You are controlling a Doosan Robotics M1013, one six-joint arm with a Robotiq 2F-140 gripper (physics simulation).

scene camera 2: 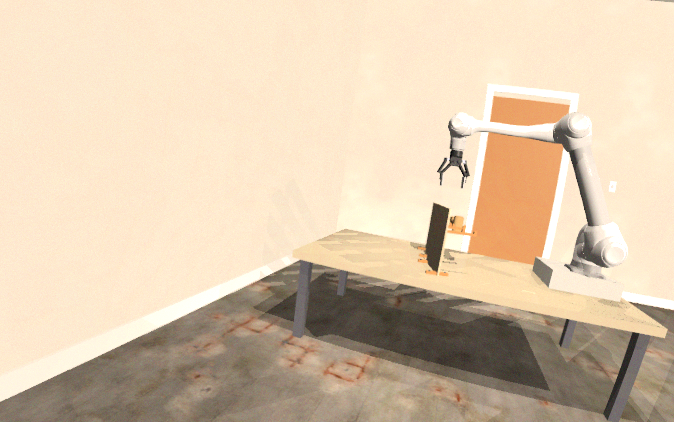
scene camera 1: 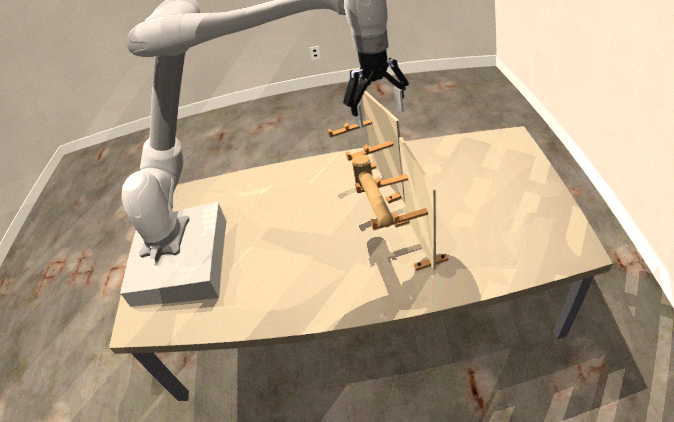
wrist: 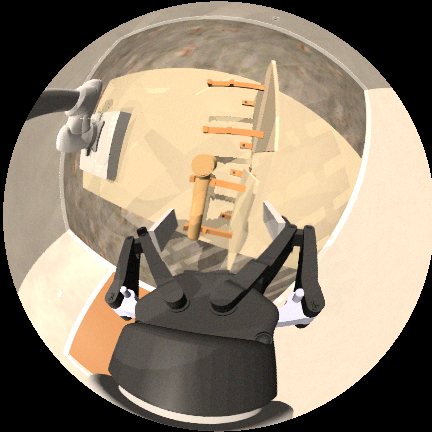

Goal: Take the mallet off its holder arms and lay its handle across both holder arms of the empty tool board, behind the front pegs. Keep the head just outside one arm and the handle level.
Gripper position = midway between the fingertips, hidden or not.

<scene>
My gripper (scene camera 1: 380,117) is open and holds nothing. Also in view: a wooden mallet (scene camera 1: 362,169), a tool board (scene camera 1: 420,195) and a tool board (scene camera 2: 440,225).
The wooden mallet shows as well in the wrist view (wrist: 202,165). My gripper shows as well in the wrist view (wrist: 217,213).
</scene>
